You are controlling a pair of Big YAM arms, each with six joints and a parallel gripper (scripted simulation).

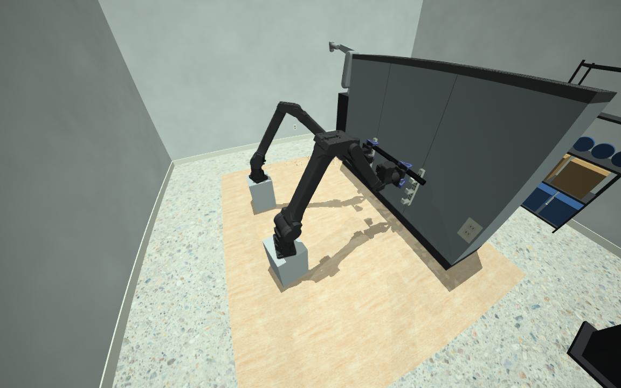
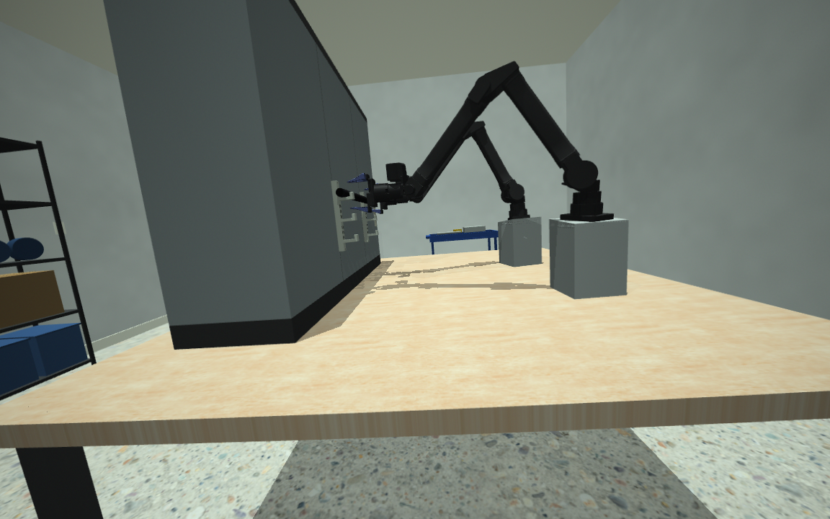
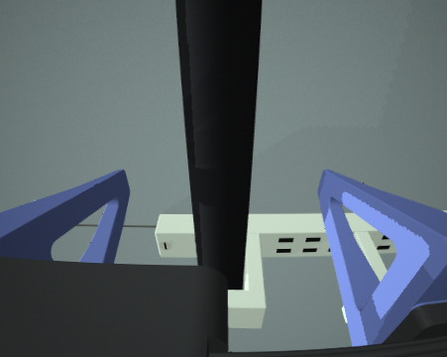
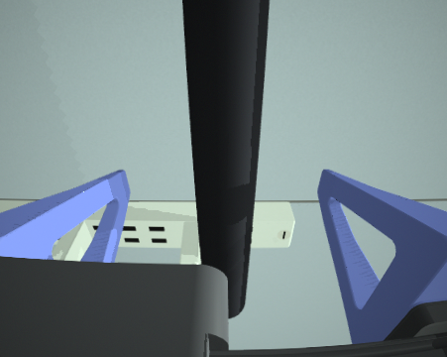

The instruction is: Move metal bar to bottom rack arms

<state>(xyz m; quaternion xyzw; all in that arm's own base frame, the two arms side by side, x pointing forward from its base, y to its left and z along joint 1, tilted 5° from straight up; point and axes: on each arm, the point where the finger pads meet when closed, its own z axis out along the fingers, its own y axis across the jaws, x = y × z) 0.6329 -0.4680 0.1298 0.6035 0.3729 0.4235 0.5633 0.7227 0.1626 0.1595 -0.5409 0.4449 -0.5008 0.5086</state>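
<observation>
Right now my right hand is 14 cm to the right of the metal bar and 1 cm short of it. Round my right hand: grey wall panel (20 cm ahead, 15 cm to the left, 8 cm above).
My left gripper is now 150 mm to the left of the metal bar. Also, from my left hand: grey wall panel 190 mm ahead, 140 mm to the right, 80 mm above.
</observation>
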